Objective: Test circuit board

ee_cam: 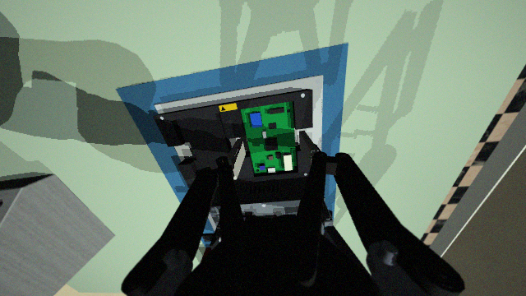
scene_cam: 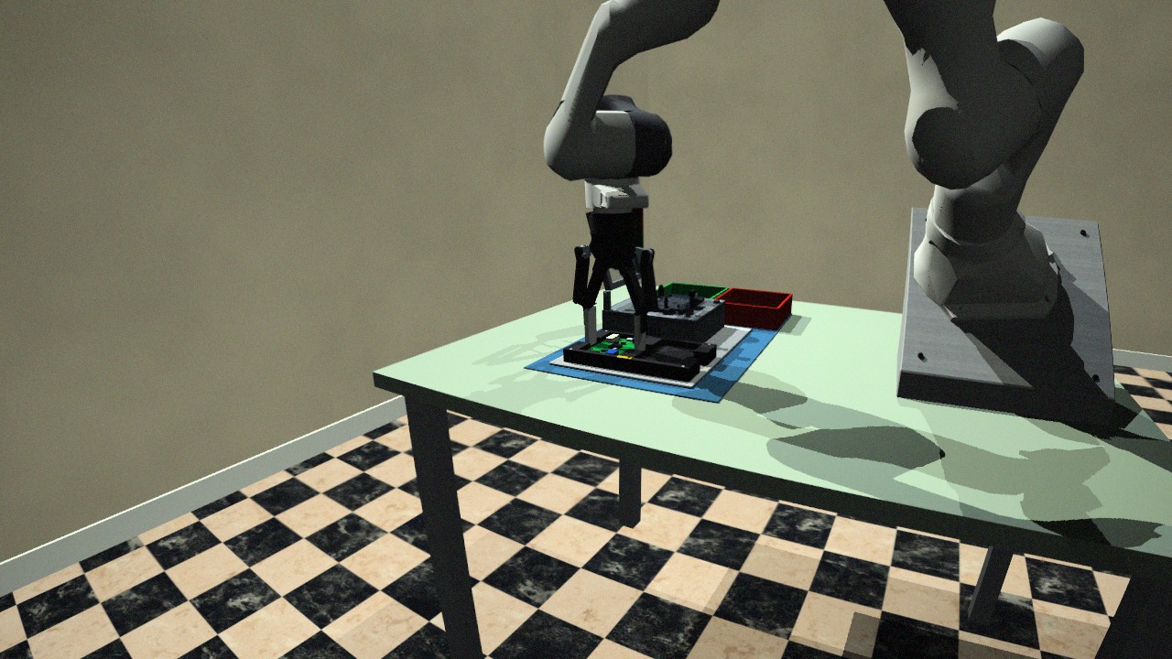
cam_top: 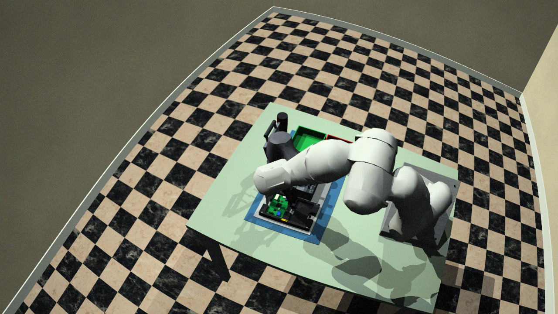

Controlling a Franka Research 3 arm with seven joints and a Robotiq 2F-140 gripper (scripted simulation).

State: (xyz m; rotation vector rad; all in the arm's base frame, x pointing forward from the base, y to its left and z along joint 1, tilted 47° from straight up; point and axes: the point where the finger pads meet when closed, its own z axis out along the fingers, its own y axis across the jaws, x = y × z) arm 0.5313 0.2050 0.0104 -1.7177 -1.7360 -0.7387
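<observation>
My hand is 2 cm above the green circuit board. Round my hand: tester plate (3 cm behind, 16 cm to the right, 3 cm above); then tester lid (9 cm ahead, 17 cm to the right, 14 cm above); then green bin (1 cm ahead, 37 cm to the right, 3 cm below).
</observation>
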